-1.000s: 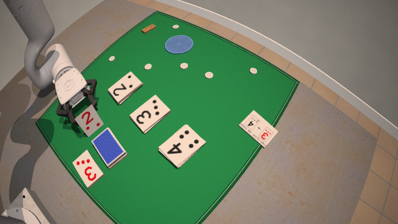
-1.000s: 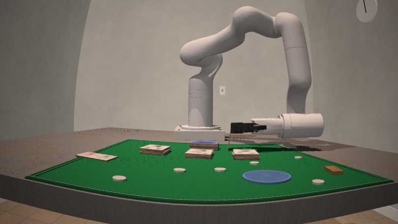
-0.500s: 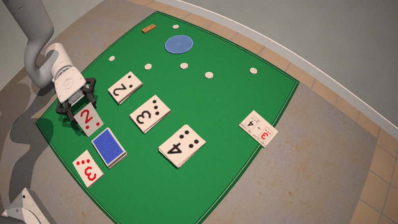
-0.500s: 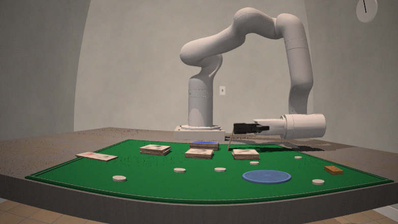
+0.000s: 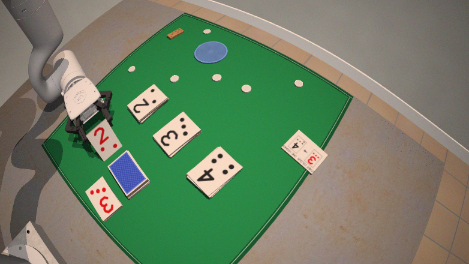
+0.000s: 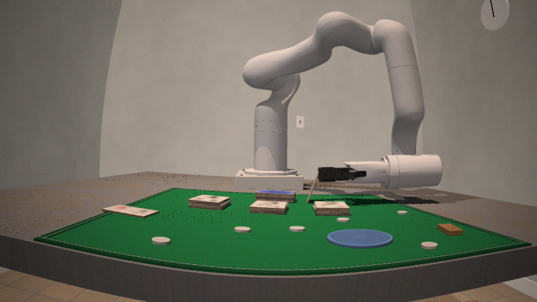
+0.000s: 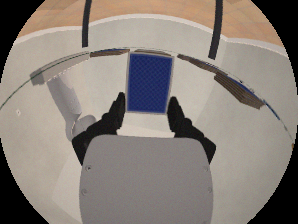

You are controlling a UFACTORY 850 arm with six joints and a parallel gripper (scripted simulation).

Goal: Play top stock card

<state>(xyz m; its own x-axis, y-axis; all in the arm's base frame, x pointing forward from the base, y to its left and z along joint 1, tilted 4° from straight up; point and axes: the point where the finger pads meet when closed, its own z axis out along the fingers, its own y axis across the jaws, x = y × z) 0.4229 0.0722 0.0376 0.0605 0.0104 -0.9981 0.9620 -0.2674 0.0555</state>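
The card is 30 mm below my hand, 20 mm to the right of it and 10 mm behind it. The rest, counted from my hand: green card cloth 150 mm ahead, 120 mm to the right, 80 mm below.
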